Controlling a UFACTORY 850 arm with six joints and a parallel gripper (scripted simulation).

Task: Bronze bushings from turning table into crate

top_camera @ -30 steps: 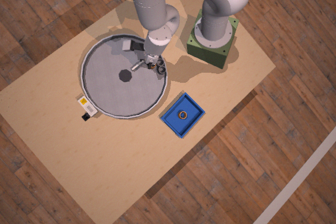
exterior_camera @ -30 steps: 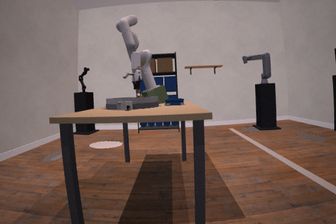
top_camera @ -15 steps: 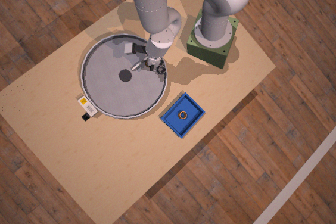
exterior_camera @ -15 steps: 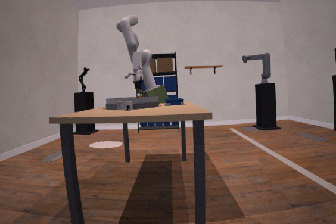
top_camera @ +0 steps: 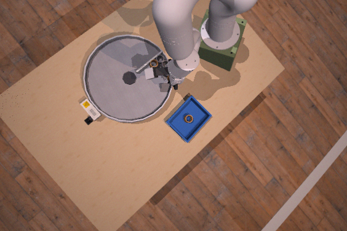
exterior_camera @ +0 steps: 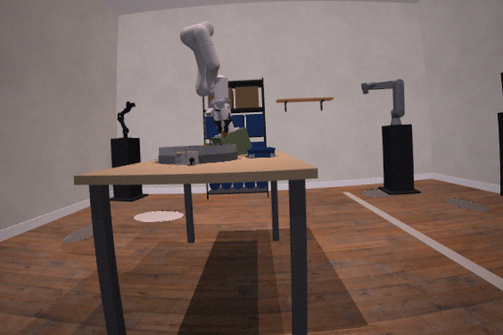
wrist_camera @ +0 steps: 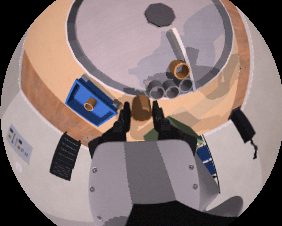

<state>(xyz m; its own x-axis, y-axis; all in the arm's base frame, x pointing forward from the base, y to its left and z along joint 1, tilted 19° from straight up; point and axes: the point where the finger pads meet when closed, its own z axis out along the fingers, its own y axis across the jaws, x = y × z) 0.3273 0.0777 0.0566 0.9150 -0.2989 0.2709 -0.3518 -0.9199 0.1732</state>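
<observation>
My gripper is now 22 cm to the right of the blue crate and 15 cm above it. The rest, counted from my hand: round grey turning table 15 cm ahead, 12 cm below, 11 cm to the right.
</observation>
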